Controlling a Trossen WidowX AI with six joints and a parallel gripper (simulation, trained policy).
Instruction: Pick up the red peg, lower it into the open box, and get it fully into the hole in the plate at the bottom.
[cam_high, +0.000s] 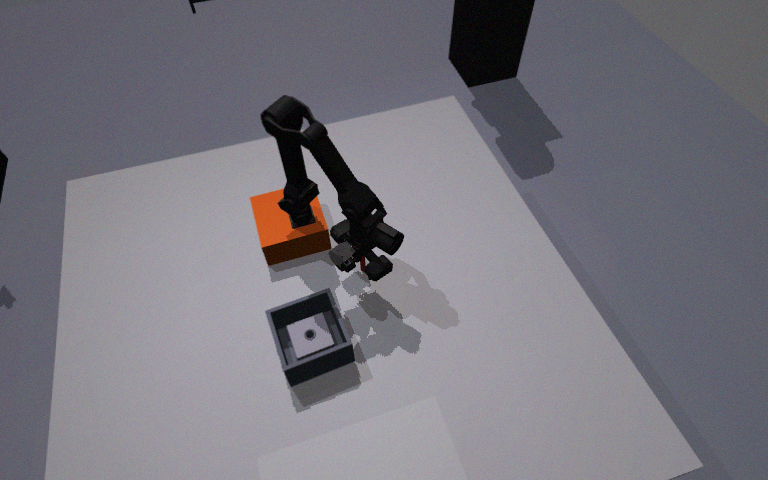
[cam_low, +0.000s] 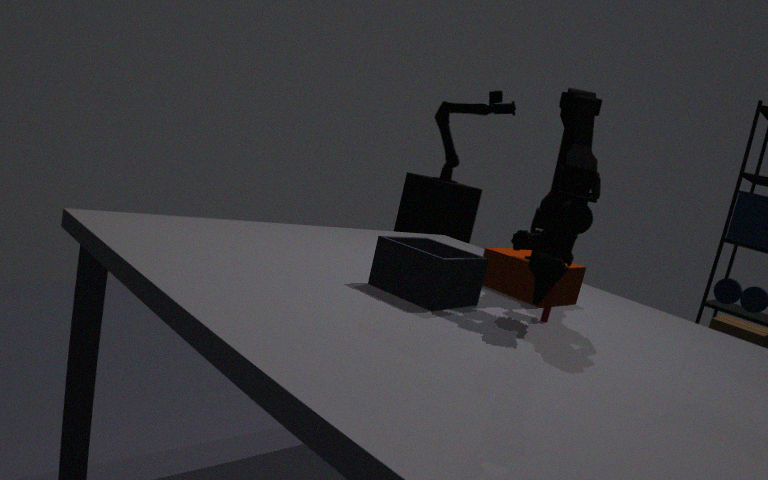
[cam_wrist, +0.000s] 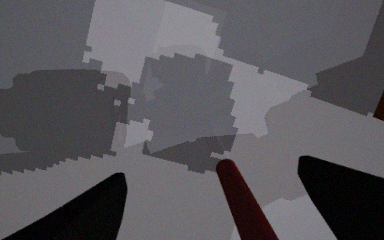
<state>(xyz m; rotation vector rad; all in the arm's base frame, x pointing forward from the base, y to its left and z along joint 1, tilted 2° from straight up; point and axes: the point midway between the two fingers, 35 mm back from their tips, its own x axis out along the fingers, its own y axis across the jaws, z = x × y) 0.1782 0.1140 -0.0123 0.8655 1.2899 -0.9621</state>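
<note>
Now: the red peg 2 cm behind my gripper tip and 1 cm to the left of it. Round my gripper tip: pale plate 17 cm to the right, 15 cm ahead; then dark box 17 cm to the right, 15 cm ahead, 2 cm below.
</note>
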